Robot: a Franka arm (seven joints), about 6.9 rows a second.
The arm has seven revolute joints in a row. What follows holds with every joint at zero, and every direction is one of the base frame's.
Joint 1 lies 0.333 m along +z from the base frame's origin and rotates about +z.
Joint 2 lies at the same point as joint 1 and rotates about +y.
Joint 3 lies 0.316 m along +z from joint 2 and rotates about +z.
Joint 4 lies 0.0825 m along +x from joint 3 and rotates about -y.
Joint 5 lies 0.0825 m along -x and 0.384 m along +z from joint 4 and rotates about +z.
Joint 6 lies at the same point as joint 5 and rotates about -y.
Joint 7 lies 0.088 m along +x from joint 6 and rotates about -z.
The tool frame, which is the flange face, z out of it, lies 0.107 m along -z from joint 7; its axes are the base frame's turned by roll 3.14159, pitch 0 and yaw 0 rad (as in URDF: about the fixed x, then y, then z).
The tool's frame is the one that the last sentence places.
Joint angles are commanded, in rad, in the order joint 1, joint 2, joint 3, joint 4, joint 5, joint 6, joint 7. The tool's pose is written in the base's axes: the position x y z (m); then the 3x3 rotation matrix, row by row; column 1 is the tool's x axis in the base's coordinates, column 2 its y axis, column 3 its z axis. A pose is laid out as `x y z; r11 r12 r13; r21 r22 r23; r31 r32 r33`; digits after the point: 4 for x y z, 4 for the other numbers.
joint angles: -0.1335, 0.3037, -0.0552, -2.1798, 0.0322, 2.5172, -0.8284
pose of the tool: 0.5549 -0.1062 0.2528; 0.8154 0.5780 0.0342; 0.5784 -0.8157 -0.0041; 0.0256 0.0231 -0.9994
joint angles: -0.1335, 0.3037, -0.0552, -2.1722, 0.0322, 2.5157, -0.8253
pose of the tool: 0.5574 -0.1066 0.2557; 0.8169 0.5754 0.0402; 0.5760 -0.8174 -0.0052; 0.0299 0.0274 -0.9992
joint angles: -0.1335, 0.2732, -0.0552, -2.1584, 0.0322, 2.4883, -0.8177
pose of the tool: 0.5614 -0.1070 0.2760; 0.8204 0.5689 0.0572; 0.5701 -0.8216 -0.0060; 0.0436 0.0375 -0.9983
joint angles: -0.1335, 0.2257, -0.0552, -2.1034, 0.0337, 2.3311, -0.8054
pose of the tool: 0.5649 -0.1067 0.3117; 0.8282 0.5605 0.0048; 0.5604 -0.8282 0.0114; 0.0104 -0.0067 -0.9999
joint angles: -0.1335, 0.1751, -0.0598, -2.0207, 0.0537, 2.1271, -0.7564
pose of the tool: 0.5663 -0.1076 0.3594; 0.8601 0.5066 -0.0596; 0.5094 -0.8592 0.0475; -0.0272 -0.0712 -0.9971
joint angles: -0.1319, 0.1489, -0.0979, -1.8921, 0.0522, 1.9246, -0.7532
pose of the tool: 0.5690 -0.1275 0.4168; 0.8730 0.4765 -0.1040; 0.4837 -0.8732 0.0597; -0.0624 -0.1024 -0.9928
